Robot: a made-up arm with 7 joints. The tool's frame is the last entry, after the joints.
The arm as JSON. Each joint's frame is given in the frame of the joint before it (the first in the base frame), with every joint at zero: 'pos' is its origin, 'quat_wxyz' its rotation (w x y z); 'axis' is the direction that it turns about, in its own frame. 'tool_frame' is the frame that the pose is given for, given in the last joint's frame.
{
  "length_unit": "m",
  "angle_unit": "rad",
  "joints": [
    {
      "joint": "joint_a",
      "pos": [
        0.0,
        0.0,
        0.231
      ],
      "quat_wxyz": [
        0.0,
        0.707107,
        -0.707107,
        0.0
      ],
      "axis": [
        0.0,
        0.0,
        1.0
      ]
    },
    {
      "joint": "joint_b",
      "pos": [
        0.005,
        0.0,
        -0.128
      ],
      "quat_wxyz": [
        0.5,
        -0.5,
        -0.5,
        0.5
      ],
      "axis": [
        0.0,
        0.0,
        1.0
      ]
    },
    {
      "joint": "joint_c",
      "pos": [
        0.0,
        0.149,
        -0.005
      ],
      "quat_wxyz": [
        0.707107,
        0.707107,
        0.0,
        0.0
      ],
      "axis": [
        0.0,
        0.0,
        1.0
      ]
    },
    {
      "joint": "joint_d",
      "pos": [
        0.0,
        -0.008,
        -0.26
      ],
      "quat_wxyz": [
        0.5,
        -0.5,
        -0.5,
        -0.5
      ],
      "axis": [
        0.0,
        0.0,
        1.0
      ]
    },
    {
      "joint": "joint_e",
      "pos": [
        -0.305,
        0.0,
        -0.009
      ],
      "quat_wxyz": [
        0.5,
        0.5,
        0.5,
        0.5
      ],
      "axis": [
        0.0,
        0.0,
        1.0
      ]
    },
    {
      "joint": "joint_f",
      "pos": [
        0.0,
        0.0,
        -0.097
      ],
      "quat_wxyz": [
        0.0,
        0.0,
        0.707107,
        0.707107
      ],
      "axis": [
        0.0,
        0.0,
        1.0
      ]
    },
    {
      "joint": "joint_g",
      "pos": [
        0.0,
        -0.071,
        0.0
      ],
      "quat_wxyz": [
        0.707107,
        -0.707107,
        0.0,
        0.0
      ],
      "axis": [
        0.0,
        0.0,
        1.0
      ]
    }
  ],
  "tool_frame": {
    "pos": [
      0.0,
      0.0,
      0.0
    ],
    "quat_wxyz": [
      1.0,
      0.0,
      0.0,
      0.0
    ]
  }
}
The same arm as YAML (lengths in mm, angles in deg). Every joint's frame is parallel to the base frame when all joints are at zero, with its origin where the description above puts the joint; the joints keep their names.
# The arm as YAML. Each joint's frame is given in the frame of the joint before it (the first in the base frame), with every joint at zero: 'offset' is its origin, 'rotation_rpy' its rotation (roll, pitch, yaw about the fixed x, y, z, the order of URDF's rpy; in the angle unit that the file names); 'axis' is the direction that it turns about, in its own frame. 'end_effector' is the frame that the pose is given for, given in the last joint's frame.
length_unit: mm
angle_unit: deg
chain:
  - id: joint_a
    offset: [0.0, 0.0, 231.0]
    rotation_rpy: [0.0, 0.0, 0.0]
    axis: [0.0, 0.0, -1.0]
  - id: joint_b
    offset: [0.0, -5.0, 128.0]
    rotation_rpy: [0.0, 0.0, 0.0]
    axis: [0.0, 1.0, 0.0]
  - id: joint_c
    offset: [0.0, -5.0, 149.0]
    rotation_rpy: [0.0, 0.0, 0.0]
    axis: [0.0, 0.0, -1.0]
  - id: joint_d
    offset: [0.0, -8.0, 260.0]
    rotation_rpy: [0.0, 0.0, 0.0]
    axis: [0.0, 1.0, 0.0]
  - id: joint_e
    offset: [0.0, -9.0, 305.0]
    rotation_rpy: [0.0, 0.0, 0.0]
    axis: [0.0, 0.0, -1.0]
  - id: joint_f
    offset: [0.0, 0.0, 97.0]
    rotation_rpy: [0.0, 0.0, 0.0]
    axis: [0.0, 1.0, 0.0]
  - id: joint_g
    offset: [0.0, 0.0, 71.0]
    rotation_rpy: [0.0, 0.0, 0.0]
    axis: [0.0, 0.0, -1.0]
end_effector:
  offset: [0.0, 0.0, 0.0]
  rotation_rpy: [180.0, 0.0, 0.0]

